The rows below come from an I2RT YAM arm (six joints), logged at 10 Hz.
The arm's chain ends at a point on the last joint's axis. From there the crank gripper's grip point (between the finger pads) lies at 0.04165 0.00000 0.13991 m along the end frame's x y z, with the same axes.
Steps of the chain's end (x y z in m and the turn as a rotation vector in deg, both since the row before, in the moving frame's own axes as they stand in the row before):
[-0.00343 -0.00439 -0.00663 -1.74 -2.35 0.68]
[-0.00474 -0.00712 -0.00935 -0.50 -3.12 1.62]
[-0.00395 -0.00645 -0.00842 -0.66 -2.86 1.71]
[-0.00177 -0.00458 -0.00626 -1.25 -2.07 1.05]
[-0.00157 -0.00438 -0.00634 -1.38 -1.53 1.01]
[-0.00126 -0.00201 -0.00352 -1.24 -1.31 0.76]
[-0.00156 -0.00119 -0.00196 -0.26 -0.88 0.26]
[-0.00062 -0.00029 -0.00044 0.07 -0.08 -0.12]
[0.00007 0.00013 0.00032 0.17 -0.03 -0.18]
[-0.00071 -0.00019 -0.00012 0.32 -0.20 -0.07]
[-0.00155 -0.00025 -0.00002 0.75 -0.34 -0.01]
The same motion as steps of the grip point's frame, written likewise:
[-0.00923 0.00034 -0.00511 -1.74 -2.35 0.68]
[-0.01245 -0.00482 -0.00730 -0.50 -3.12 1.62]
[-0.01102 -0.00369 -0.00653 -0.66 -2.86 1.71]
[-0.00689 -0.00080 -0.00489 -1.25 -2.07 1.05]
[-0.00536 -0.00030 -0.00533 -1.38 -1.53 1.01]
[-0.00449 0.00156 -0.00264 -1.24 -1.31 0.76]
[-0.00372 -0.00037 -0.00134 -0.26 -0.88 0.26]
[-0.00082 -0.00055 -0.00038 0.07 -0.08 -0.12]
[0.00000 -0.00042 0.00034 0.17 -0.03 -0.18]
[-0.00120 -0.00102 0.00002 0.32 -0.20 -0.07]
[-0.00238 -0.00209 0.00021 0.75 -0.34 -0.01]

